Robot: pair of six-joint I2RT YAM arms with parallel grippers.
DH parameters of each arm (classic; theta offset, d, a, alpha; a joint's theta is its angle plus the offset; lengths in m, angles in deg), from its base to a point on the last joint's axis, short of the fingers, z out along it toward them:
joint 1: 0 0.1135 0.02 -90
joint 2: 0 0 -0.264 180
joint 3: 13.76 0 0.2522 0
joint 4: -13.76 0 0.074 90
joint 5: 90 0 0 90
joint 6: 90 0.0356 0 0
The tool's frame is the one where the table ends.
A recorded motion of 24 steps. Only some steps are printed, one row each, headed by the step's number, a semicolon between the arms.
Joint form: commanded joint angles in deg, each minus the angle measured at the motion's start. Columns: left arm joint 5, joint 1, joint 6, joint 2, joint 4, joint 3; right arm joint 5, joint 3, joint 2, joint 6, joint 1, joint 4.
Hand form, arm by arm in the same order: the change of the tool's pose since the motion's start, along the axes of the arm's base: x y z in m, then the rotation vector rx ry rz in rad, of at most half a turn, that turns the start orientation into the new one. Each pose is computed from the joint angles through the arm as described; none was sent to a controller.
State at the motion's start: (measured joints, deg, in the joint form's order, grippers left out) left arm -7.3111 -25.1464 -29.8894 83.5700 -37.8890 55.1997; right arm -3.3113 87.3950 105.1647 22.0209 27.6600 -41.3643
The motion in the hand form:
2: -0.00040 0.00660 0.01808 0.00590 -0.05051 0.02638; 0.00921 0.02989 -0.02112 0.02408 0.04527 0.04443
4: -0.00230 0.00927 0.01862 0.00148 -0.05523 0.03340; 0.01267 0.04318 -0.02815 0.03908 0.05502 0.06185
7: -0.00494 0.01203 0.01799 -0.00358 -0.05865 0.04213; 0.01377 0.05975 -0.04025 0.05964 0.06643 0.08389
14: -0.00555 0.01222 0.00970 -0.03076 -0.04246 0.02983; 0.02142 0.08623 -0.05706 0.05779 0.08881 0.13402
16: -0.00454 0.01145 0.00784 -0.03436 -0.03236 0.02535; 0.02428 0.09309 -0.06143 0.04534 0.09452 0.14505
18: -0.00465 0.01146 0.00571 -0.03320 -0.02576 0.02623; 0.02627 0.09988 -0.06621 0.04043 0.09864 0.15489
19: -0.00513 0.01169 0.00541 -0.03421 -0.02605 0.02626; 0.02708 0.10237 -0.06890 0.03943 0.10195 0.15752
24: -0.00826 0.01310 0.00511 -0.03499 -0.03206 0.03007; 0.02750 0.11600 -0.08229 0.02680 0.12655 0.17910
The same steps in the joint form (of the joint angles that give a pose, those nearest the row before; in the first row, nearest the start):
2: -1.59 1.00 0.18 -2.45 -1.54 1.60; -1.97 3.45 6.00 1.52 2.87 1.07
4: -1.49 1.37 0.09 -3.23 -1.39 1.02; -2.76 5.19 8.40 2.24 4.09 1.77
7: -1.39 1.69 -0.15 -4.10 -1.09 0.12; -3.73 6.06 10.96 3.31 5.78 3.66
14: 0.65 1.94 -0.05 -3.81 0.62 -1.50; -4.64 11.33 16.86 2.94 7.93 3.22
16: 1.15 1.94 0.01 -3.29 0.62 -1.41; -4.35 13.46 18.75 2.59 8.43 2.32
18: 1.21 1.94 -0.07 -3.07 0.70 -1.65; -4.29 15.08 20.41 2.50 8.96 2.01
19: 1.26 1.95 -0.09 -3.19 0.79 -1.83; -4.33 15.61 21.09 2.55 9.14 1.99
24: 1.07 1.94 -0.26 -4.07 1.07 -2.67; -4.54 18.19 24.34 2.59 10.39 1.15

